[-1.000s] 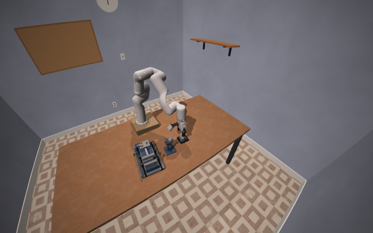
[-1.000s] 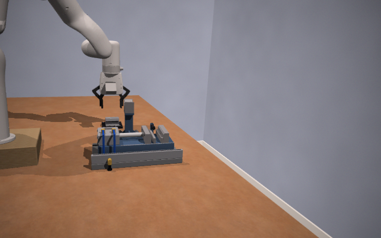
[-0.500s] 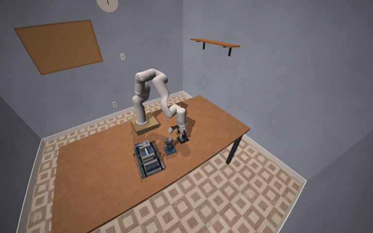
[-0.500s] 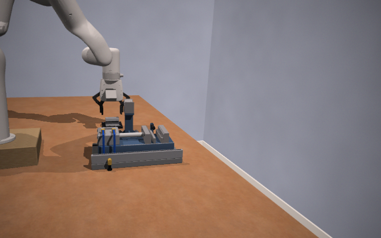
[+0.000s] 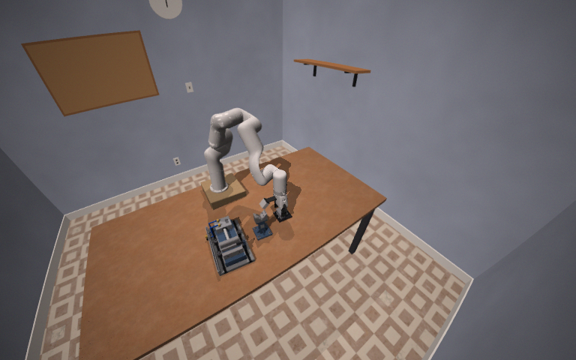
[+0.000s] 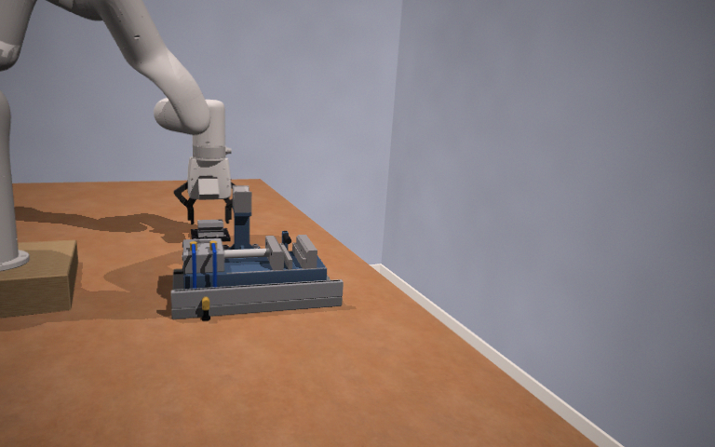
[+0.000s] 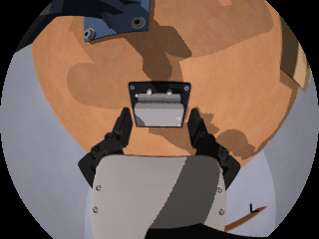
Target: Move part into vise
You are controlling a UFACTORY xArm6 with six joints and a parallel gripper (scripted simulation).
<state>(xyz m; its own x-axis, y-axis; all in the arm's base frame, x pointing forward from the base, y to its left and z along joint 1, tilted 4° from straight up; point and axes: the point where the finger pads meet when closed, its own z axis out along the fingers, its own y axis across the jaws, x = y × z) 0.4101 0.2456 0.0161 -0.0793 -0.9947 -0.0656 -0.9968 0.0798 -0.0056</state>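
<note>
My gripper is now 3 cm above the part. Also, from my hand: black infeed plate: 1 cm to the left, 5 cm below; then post: 5 cm ahead, 16 cm to the right; then black work stop: 11 cm ahead, 31 cm to the right, 4 cm above.
</note>
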